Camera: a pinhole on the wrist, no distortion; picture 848 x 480 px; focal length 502.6 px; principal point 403.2 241.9 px. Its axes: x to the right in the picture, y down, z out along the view. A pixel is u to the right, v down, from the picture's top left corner.
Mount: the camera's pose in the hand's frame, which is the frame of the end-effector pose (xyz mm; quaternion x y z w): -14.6 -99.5 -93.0 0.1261 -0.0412 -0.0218 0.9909
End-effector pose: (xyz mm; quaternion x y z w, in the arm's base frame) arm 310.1 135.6 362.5 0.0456 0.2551 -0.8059 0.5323
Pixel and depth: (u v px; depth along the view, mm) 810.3 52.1 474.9
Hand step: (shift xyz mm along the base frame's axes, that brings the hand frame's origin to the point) -431.2 -303.9 340.8
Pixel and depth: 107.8 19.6 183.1
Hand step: -120.5 157.8 175.0
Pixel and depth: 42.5 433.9 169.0
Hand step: 14.9 110.1 144.1
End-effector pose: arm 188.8 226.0 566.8 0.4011 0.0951 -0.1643 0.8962
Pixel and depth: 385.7 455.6 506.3
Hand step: -52.8 -331.2 305.9
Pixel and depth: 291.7 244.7 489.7
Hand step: -217.9 -375.6 149.3
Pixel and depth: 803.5 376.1 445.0
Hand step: 254.5 -432.3 89.5
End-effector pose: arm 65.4 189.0 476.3 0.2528 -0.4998 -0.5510 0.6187
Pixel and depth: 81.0 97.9 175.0
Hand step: -113.3 97.7 -188.4
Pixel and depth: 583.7 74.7 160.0
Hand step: -133.0 -64.1 -138.7
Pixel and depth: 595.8 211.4 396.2
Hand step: -373.5 -85.2 -53.7
